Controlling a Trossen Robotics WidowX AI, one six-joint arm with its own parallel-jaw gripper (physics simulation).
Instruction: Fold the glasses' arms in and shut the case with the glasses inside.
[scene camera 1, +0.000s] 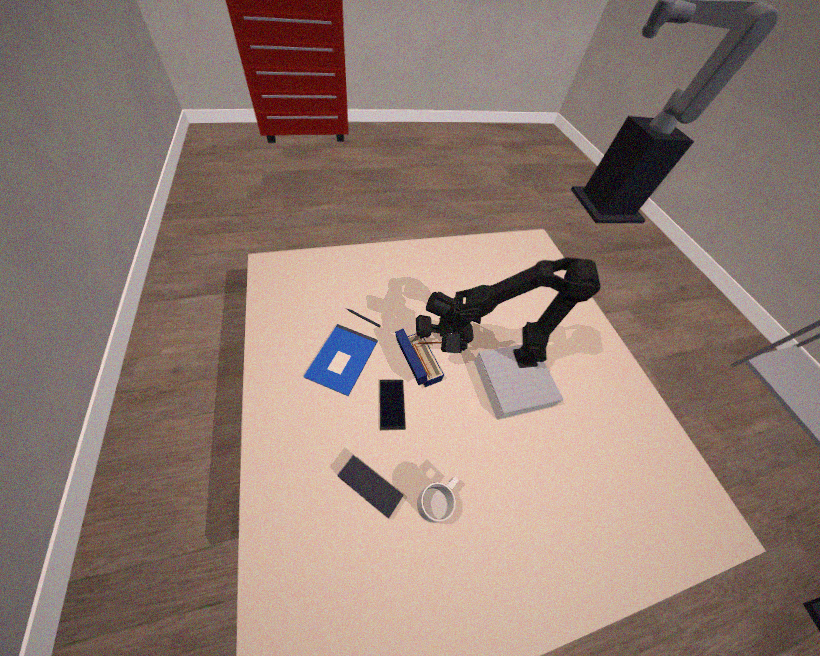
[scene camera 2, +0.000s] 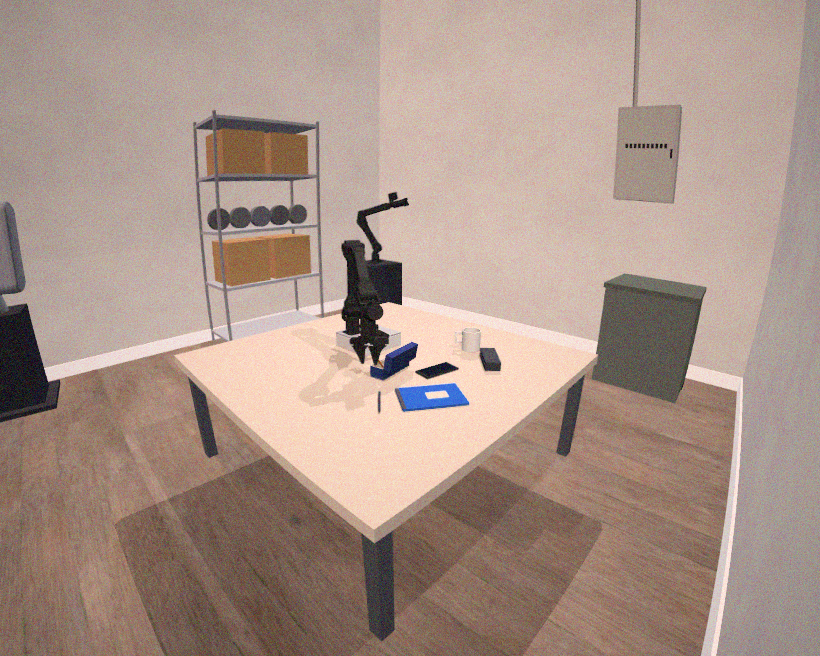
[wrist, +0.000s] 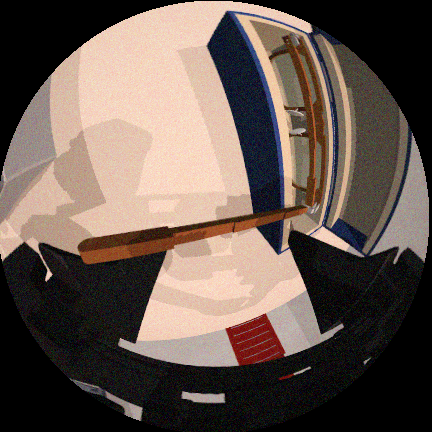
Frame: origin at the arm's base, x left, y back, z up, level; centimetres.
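Seen in the pictures: gripper, fingertip midpoint: (scene camera 1: 432, 338) (scene camera 2: 369, 364) (wrist: 232, 235); arm's base, link origin: (scene camera 1: 525, 358) (scene camera 2: 352, 332).
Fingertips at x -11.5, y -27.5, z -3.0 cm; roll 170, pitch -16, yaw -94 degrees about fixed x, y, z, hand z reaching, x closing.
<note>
Pixels of each thing's middle, then the offset from my fingertips to it.
- black phone, body centre: (scene camera 1: 392, 403) (scene camera 2: 437, 370) dx +19.5, dy -15.8, dz -2.5 cm
- blue notebook, body centre: (scene camera 2: 430, 396) (scene camera 1: 342, 357) dx +2.8, dy -29.4, dz -2.5 cm
- pen, body centre: (scene camera 2: 379, 402) (scene camera 1: 362, 317) dx -12.3, dy -22.0, dz -2.5 cm
- white mug, body centre: (scene camera 1: 439, 498) (scene camera 2: 468, 338) dx +46.0, dy -7.9, dz +1.8 cm
- dark box, body centre: (scene camera 1: 370, 486) (scene camera 2: 489, 358) dx +40.6, dy -24.0, dz -1.2 cm
The blue case (scene camera 1: 429, 377) (scene camera 2: 380, 372) (wrist: 245, 115) lies open on the table, its lid (scene camera 1: 410, 355) (scene camera 2: 403, 357) (wrist: 375, 125) raised along one long side. The brown-framed glasses (wrist: 312, 115) are in the case. One glasses arm lies folded along the frame; the other glasses arm (wrist: 200, 232) sticks out across the case's wall, its free end by the left finger in the wrist view. My gripper (scene camera 1: 437, 336) (scene camera 2: 368, 361) (wrist: 232, 235) is open and empty, low beside the hinge end of the outstretched arm. That arm crosses the space in front of the fingers. The finger undersides are hidden.
A pale block (scene camera 1: 519, 389) sits by the robot's base. Near the case are a black phone (scene camera 1: 391, 404) (scene camera 2: 437, 370), a blue notebook (scene camera 1: 324, 369) (scene camera 2: 413, 399) and a pen (scene camera 1: 362, 317) (scene camera 2: 379, 402). A white mug (scene camera 2: 471, 339) and a dark box (scene camera 1: 369, 485) (scene camera 2: 490, 359) stand farther off.
</note>
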